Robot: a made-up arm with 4 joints. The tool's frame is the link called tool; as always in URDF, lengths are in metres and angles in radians. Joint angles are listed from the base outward.
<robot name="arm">
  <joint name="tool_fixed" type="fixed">
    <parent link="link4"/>
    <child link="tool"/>
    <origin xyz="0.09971 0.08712 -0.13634" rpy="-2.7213 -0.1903 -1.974"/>
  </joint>
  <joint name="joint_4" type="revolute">
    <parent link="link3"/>
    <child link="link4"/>
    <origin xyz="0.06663 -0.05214 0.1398" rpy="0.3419 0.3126 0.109"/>
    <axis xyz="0 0 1"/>
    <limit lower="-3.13" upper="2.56"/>
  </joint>
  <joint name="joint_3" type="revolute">
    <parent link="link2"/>
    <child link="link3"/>
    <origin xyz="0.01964 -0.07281 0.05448" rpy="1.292 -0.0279 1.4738"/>
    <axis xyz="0 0 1"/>
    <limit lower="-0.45" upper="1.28"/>
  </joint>
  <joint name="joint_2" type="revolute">
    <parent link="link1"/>
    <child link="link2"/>
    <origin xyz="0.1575 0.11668 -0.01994" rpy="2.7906 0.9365 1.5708"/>
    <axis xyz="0 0 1"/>
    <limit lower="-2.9" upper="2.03"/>
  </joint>
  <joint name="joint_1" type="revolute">
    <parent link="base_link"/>
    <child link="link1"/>
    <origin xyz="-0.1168 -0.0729 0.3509" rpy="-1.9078 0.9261 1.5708"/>
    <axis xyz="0 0 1"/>
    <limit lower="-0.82" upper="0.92"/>
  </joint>
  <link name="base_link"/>
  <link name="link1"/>
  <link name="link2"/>
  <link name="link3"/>
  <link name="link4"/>
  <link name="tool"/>
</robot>
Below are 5 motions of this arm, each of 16 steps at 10 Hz.
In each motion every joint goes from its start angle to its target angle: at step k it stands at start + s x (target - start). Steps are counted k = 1, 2, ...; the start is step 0. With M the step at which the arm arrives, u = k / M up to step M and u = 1 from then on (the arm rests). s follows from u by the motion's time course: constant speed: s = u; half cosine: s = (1 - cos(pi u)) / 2; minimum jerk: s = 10 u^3 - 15 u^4 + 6 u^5.
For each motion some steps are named. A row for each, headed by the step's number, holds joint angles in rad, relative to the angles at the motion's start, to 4 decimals.
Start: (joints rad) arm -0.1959 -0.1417 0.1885 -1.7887
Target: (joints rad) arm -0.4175 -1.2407 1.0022 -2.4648
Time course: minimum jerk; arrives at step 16
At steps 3, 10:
3: -0.0108 -0.0536 0.0397 -0.0330
10: -0.1606 -0.7965 0.5898 -0.4900

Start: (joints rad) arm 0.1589 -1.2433 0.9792 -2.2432
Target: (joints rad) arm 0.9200 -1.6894 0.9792 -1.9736
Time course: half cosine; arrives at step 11
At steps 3, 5, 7, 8, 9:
3: 0.1313 -0.0770 0.0000 0.0465
5: 0.3264 -0.1913 0.0000 0.1156
7: 0.5386 -0.3157 0.0000 0.1908
8: 0.6298 -0.3691 0.0000 0.2231
9: 0.7007 -0.4107 0.0000 0.2482

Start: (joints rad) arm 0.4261 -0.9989 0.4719 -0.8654
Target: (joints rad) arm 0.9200 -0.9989 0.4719 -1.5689
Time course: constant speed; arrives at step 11
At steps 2, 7, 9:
2: 0.0898 0.0000 0.0000 -0.1279
7: 0.3143 0.0000 0.0000 -0.4477
9: 0.4041 0.0000 0.0000 -0.5756

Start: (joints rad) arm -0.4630 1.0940 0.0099 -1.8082
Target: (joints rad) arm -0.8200 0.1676 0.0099 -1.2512
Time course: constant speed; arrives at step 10
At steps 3, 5, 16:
3: -0.1071 -0.2779 0.0000 0.1671
5: -0.1785 -0.4632 0.0000 0.2785
16: -0.3570 -0.9264 0.0000 0.5570

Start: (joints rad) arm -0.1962 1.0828 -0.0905 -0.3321
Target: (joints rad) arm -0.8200 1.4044 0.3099 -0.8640
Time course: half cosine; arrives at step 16
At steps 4, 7, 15, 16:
4: -0.0914 0.0471 0.0586 -0.0779
7: -0.2511 0.1294 0.1611 -0.2141
15: -0.6178 0.3185 0.3966 -0.5268
16: -0.6238 0.3216 0.4004 -0.5319

